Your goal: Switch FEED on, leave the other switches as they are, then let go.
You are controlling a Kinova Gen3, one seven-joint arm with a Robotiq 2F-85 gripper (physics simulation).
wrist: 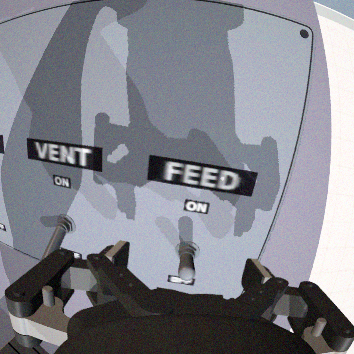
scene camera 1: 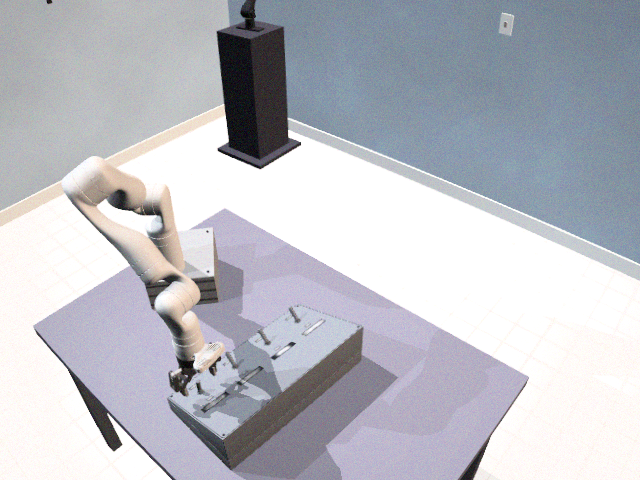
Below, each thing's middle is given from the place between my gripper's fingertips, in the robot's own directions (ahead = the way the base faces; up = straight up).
I see the switch panel [scene camera 1: 236,411] 17 cm to the left of my hand, 8 cm ahead of it and 5 cm below it.
